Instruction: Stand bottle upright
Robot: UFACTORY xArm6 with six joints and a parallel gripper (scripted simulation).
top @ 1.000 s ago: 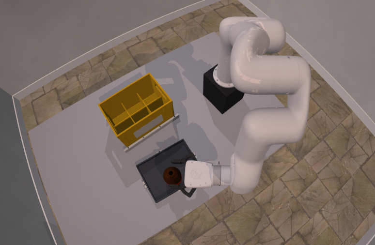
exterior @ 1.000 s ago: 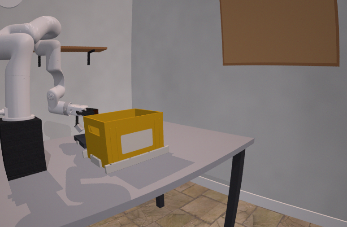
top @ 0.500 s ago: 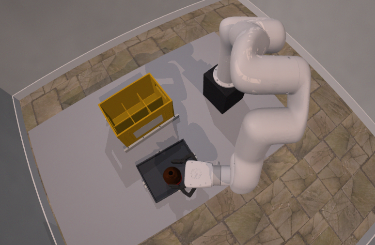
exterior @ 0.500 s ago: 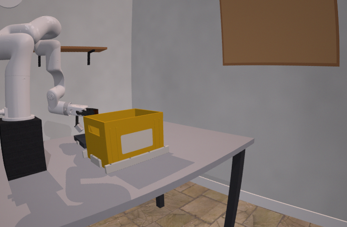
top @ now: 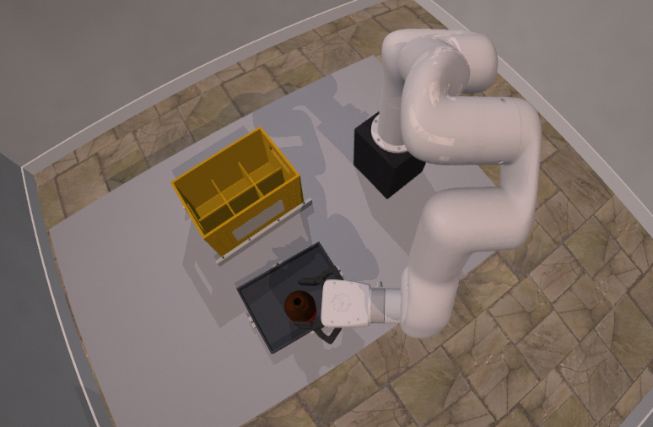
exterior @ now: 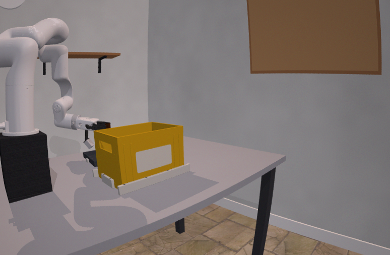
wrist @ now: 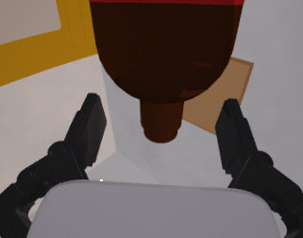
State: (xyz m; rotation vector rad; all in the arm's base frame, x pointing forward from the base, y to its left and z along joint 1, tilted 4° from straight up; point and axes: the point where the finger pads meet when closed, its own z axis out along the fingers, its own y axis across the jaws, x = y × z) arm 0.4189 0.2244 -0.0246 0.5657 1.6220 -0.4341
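My hand is 1 cm short of the brown bottle and 6 cm above it. The rest, counted from my hand: yellow crate: 1 cm behind, 34 cm to the right, 6 cm below; dark tray: 4 cm to the right, 13 cm below.
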